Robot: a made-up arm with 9 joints.
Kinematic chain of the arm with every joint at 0, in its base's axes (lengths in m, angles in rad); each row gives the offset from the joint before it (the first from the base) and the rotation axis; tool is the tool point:
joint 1: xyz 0 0 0.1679 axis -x
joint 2: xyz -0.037 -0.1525 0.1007 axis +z
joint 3: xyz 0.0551 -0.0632 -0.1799 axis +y
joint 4: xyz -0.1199 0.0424 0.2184 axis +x
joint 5: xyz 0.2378 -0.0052 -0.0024 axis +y
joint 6: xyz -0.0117 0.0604 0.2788 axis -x
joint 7: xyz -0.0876 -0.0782 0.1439 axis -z
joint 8: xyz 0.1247 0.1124 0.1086 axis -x
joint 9: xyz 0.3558 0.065 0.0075 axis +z
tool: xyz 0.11 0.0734 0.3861
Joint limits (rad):
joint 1: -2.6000..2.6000
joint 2: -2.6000..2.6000
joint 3: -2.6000..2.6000
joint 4: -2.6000..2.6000
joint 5: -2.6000..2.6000
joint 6: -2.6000..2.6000
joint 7: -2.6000..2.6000
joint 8: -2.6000..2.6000
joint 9: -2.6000..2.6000
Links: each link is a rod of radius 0.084 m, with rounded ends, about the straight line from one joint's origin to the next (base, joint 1, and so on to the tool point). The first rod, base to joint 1, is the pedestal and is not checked.
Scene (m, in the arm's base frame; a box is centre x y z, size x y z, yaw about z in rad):
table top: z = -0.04
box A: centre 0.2 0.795 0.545 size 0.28 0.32 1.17 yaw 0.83
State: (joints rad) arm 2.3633 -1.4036 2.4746 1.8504 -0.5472 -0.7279 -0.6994 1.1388 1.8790
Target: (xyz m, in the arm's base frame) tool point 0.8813 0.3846 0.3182
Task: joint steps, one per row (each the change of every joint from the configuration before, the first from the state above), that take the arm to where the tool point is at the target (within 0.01 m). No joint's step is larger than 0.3 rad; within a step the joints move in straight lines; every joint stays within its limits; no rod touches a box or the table.
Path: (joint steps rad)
1: -0.0989 0.0997 0.0179 -0.2121 0.0508 0.0225 -0.2715 -0.0064 -0.0051
2: -0.0989 0.0997 0.0179 -0.2120 0.0509 0.0224 -0.2715 -0.0063 -0.0052
3: -0.0989 0.0997 0.0179 -0.2121 0.0508 0.0225 -0.2715 -0.0064 -0.0051
4: -0.0989 0.0998 0.0180 -0.2120 0.0508 0.0225 -0.2716 -0.0063 -0.0051
5: -0.0989 0.0997 0.0179 -0.2121 0.0509 0.0225 -0.2715 -0.0064 -0.0052
6: -0.0989 0.0997 0.0179 -0.2120 0.0508 0.0224 -0.2715 -0.0063 -0.0051
7: -0.0989 0.0997 0.0179 -0.2121 0.0508 0.0225 -0.2715 -0.0064 -0.0051
8: 0.1669 0.0324 -0.0406 0.2561 -0.2325 -0.0322 0.2718 0.0089 0.0037
9: 0.1669 0.0323 -0.0406 0.2561 -0.2325 -0.0323 0.2717 0.0089 0.0037
10: 0.1669 0.0324 -0.0406 0.2561 -0.2326 -0.0322 0.2718 0.0089 0.0037
11: 0.1669 0.0323 -0.0407 0.2561 -0.2325 -0.0322 0.2718 0.0089 0.0037
12: 0.1669 0.0324 -0.0406 0.2562 -0.2326 -0.0322 0.2717 0.0089 0.0038

